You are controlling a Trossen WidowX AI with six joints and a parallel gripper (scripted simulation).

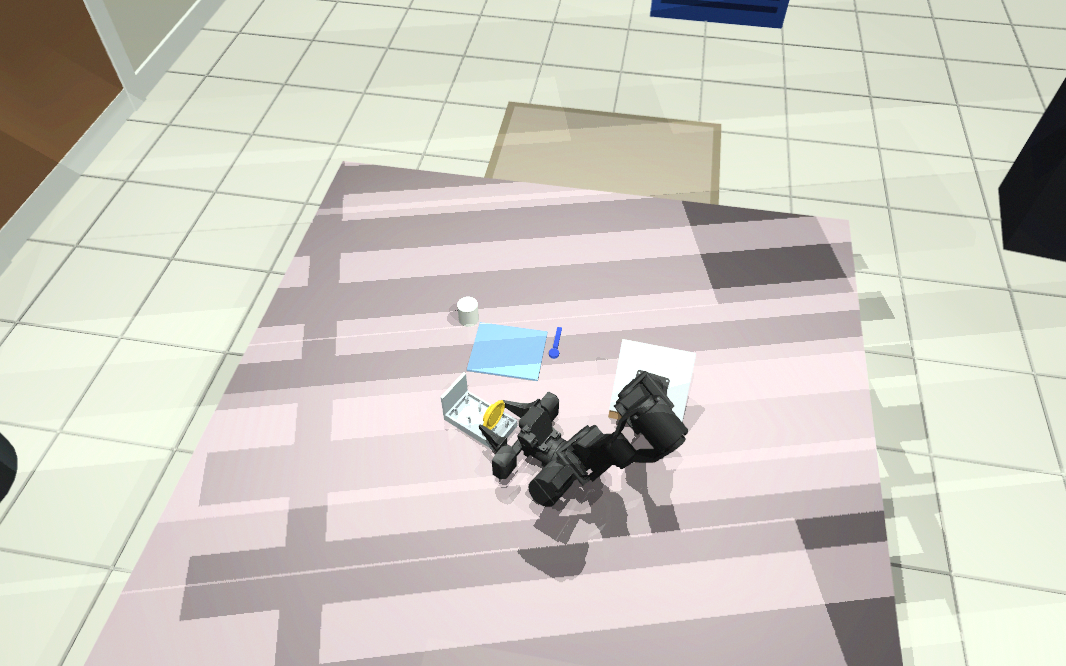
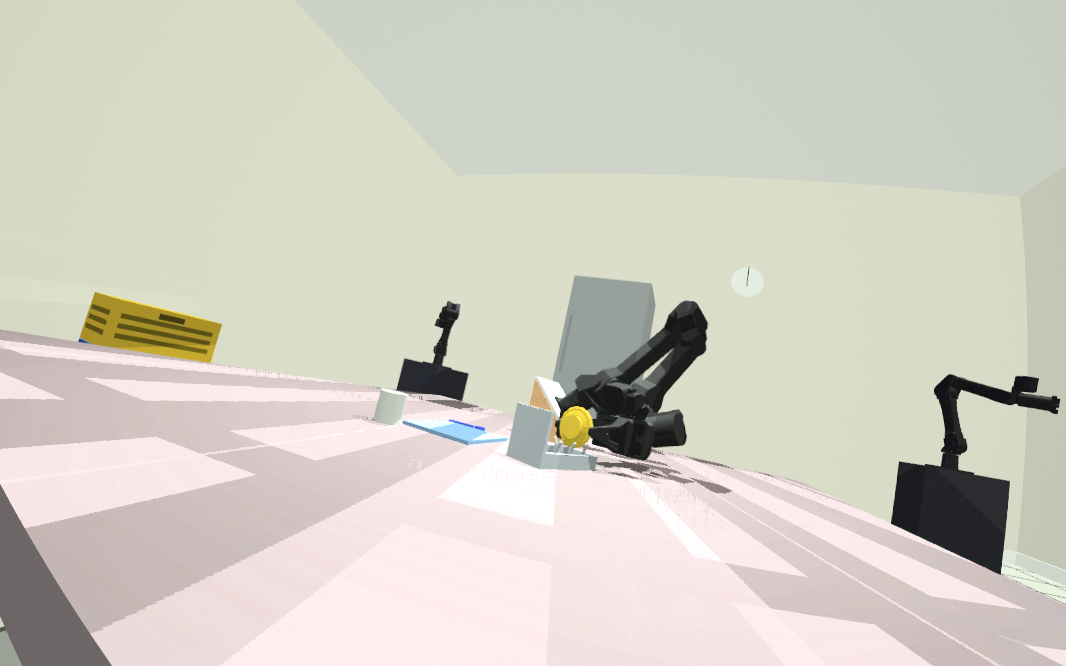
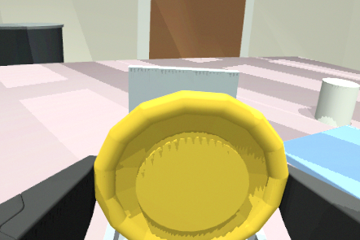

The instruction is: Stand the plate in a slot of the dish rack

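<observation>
Now: the yellow plate 1 cm behind my gripper tip. The rest, counted from my gripper tip: grey dish rack (4 cm below, 3 cm ahead, 1 cm to the right); then white cup (26 cm to the right, 14 cm ahead, 3 cm below).
</observation>
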